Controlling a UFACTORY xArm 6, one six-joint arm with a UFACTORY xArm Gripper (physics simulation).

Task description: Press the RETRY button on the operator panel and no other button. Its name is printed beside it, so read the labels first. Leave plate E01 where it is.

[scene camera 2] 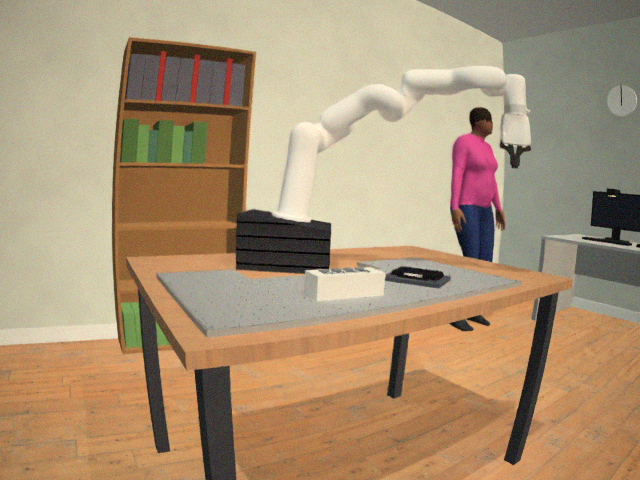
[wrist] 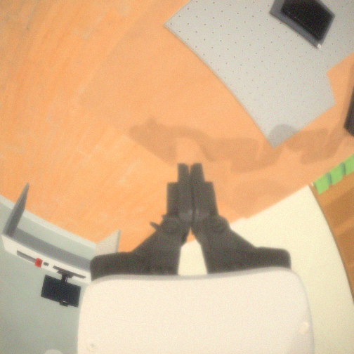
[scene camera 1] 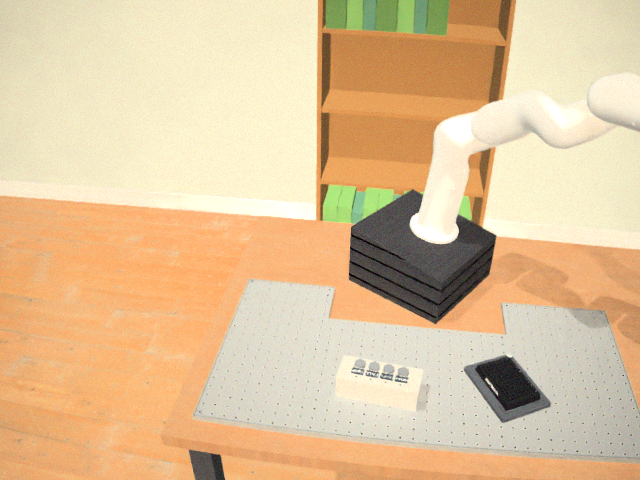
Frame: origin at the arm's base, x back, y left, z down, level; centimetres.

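Seen in the pictures: gripper, between the fingertips: (scene camera 2: 514, 167); arm's base, origin of its link: (scene camera 2: 291, 218) (scene camera 1: 433, 228).
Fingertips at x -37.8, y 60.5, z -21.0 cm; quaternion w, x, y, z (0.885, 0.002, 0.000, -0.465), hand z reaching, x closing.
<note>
Pixels of each thing's top centre, then the offset from my fingertips to it. "spot": a spot on its surface instead. Level surfaces: height alone.
- operator panel, centre of its top: (scene camera 1: 380, 372) (scene camera 2: 345, 270) dz +28.5, dx -9.0, dy -61.4 cm
- black plate, centre of its top: (scene camera 1: 508, 379) (scene camera 2: 418, 271) dz +31.5, dx +0.7, dy -35.6 cm
- dark grey holder, a spot on its surface: (scene camera 1: 507, 414) (scene camera 2: 438, 282) spot: dz +32.9, dx -7.8, dy -34.5 cm
- grey mat, height of its surface: dz +34.1 cm
The operator panel (scene camera 1: 378, 393) (scene camera 2: 345, 285) is a cream box on the grey perforated mat, with a row of several round grey buttons on top and a dark label beside each; the lettering is too small to read. A black plate (scene camera 1: 509, 383) (scene camera 2: 417, 273) (wrist: 306, 19) lies on a dark grey holder (scene camera 1: 507, 414) (scene camera 2: 439, 282) to the right of the panel; its marking is not legible, so I cannot tell whether it is E01. My gripper (scene camera 2: 514, 166) (wrist: 187, 177) is shut and empty, high up beyond the table's right side, far from the panel. It does not show in scene camera 1.
The grey mat (scene camera 1: 279, 330) (scene camera 2: 206, 294) (wrist: 250, 75) covers much of the wooden table (scene camera 1: 289, 248) (scene camera 2: 310, 341). A black base block (scene camera 1: 392, 268) (scene camera 2: 282, 253) carries the arm at the back. A person in pink (scene camera 2: 474, 170) stands behind the table, near a desk (scene camera 2: 558, 258) with a monitor. A bookshelf (scene camera 2: 119, 206) stands behind.
</note>
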